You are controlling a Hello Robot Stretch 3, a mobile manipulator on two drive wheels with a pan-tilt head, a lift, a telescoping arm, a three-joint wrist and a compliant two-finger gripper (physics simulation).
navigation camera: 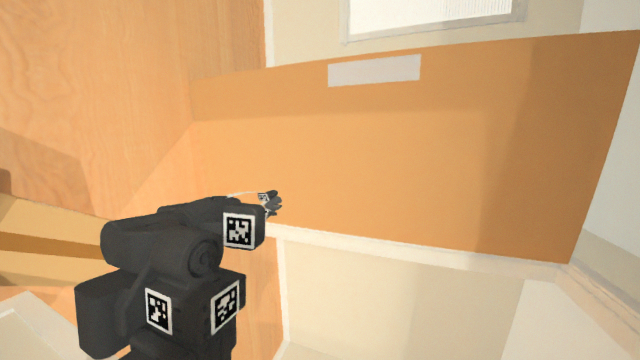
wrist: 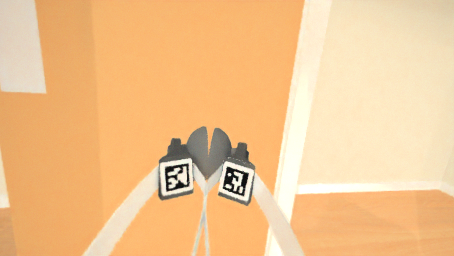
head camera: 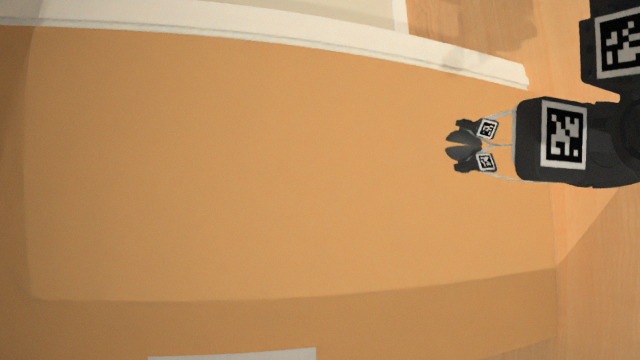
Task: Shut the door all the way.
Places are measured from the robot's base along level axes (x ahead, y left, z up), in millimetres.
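Pixels of known places: gripper, fingertip midpoint: (navigation camera: 277, 201) (head camera: 452, 145).
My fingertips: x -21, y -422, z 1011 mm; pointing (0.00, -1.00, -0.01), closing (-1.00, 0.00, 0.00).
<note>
Behind a point stands the place of what it marks.
The door (head camera: 250, 165) @(z 1087, x 20, y -1076 mm) (navigation camera: 375, 160) @(z 1173, x 112, y -1054 mm) (wrist: 200, 65) is a plain orange panel with a light grey plate (head camera: 235, 355) @(z 1138, x 460, y -968 mm) (navigation camera: 374, 70) @(z 1155, x 507, y -957 mm) (wrist: 21, 47) near one long edge. Wall and floor show past both of its sides in the wrist view. A white strip (head camera: 300, 36) @(z 941, x -351, y -1194 mm) (navigation camera: 400, 251) @(z 1330, x -375, y -1196 mm) (wrist: 298, 120) runs along its other long side. My gripper (head camera: 462, 145) @(z 1011, x -21, y -422 mm) (navigation camera: 275, 204) @(z 1011, x -21, y -422 mm) (wrist: 209, 145) @(z 1011, x -21, y -422 mm) is shut and empty, its rubber tips nearly together. It points at the door face, near the door's bottom end and toward the white strip. I cannot tell whether the tips touch the door.
Wooden floor (head camera: 600, 280) @(z 0, x 338, y -807 mm) (navigation camera: 100, 75) @(z 0, x 435, y -514 mm) (wrist: 380, 225) lies at the door's bottom end. A pale wall (wrist: 385, 90) stands past the white strip. A framed bright window (navigation camera: 430, 17) @(z 1484, x 1270, y -1755 mm) shows beyond the plate side. A tan and brown striped thing (navigation camera: 45, 240) @(z 279, x -200, y -269 mm) lies left of my wrist in the navigation view.
</note>
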